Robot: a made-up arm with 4 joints. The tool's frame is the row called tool. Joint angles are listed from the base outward.
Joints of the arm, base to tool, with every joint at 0 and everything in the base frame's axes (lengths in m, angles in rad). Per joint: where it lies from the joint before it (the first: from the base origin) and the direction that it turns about. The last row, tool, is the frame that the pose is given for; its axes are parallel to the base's.
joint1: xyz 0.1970 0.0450 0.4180 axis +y
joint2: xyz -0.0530 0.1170 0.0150 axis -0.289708 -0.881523 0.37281
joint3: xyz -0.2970 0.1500 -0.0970 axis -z
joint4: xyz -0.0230 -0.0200 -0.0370 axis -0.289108 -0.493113 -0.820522
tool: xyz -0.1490 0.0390 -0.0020
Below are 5 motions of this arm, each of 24 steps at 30 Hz.
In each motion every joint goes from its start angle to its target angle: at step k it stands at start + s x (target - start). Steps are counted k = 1, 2, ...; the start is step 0. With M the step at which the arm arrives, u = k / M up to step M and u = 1 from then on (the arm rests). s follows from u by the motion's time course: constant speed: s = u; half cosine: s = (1 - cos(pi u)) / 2; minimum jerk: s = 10 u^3 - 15 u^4 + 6 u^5.
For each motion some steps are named. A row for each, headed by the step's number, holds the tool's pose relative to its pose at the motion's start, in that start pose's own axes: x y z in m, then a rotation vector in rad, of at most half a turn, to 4 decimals.
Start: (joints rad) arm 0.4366 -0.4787 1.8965 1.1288
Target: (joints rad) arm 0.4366 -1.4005 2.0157 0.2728
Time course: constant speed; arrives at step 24
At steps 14, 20, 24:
14: 0.0651 -0.1149 0.1487 -0.3021 -0.0930 0.3044
20: 0.0738 -0.1405 0.2323 -0.4572 -0.0935 0.4028
24: 0.0717 -0.1480 0.2910 -0.5656 -0.0815 0.4545

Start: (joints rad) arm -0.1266 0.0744 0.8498 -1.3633
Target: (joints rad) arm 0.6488 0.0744 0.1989 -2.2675
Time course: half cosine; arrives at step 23
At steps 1, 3, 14, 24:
1: -0.0010 0.0002 0.0019 0.0018 0.0068 0.0041
3: -0.0084 0.0018 0.0175 0.0173 0.0599 0.0363
14: -0.0092 0.0021 0.2658 0.4959 0.8935 0.5980
24: 0.0560 -0.0064 0.3400 0.8995 1.2356 0.9137

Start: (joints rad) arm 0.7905 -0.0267 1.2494 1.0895
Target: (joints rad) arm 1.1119 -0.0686 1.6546 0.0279
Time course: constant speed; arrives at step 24
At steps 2, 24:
2: 0.0046 -0.0119 0.0128 -0.0152 0.0293 0.0561
24: 0.0827 -0.0986 0.1813 -0.1526 0.4379 0.5534

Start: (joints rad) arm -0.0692 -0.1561 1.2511 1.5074
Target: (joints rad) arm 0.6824 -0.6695 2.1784 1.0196
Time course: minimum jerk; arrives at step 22
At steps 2, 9, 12, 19, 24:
2: 0.0022 -0.0010 0.0010 -0.0076 -0.0051 0.0014
9: 0.1019 -0.0316 0.0674 -0.3703 -0.2764 0.0226
12: 0.1603 -0.0326 0.1358 -0.6115 -0.5078 -0.0241
19: 0.2120 0.0001 0.2521 -0.8858 -0.9113 -0.1930
24: 0.2133 0.0027 0.2580 -0.8956 -0.9335 -0.2043

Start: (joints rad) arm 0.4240 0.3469 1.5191 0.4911
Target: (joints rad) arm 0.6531 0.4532 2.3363 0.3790
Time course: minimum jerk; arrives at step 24
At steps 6, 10, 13, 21, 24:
6: 0.0046 0.0087 0.0050 -0.0293 0.0075 -0.0633
10: 0.0179 0.0296 0.0151 -0.0947 0.0215 -0.2132
13: 0.0340 0.0492 0.0227 -0.1524 0.0301 -0.3573
21: 0.0701 0.0812 0.0321 -0.2425 0.0332 -0.6140
24: 0.0717 0.0823 0.0323 -0.2457 0.0330 -0.6242

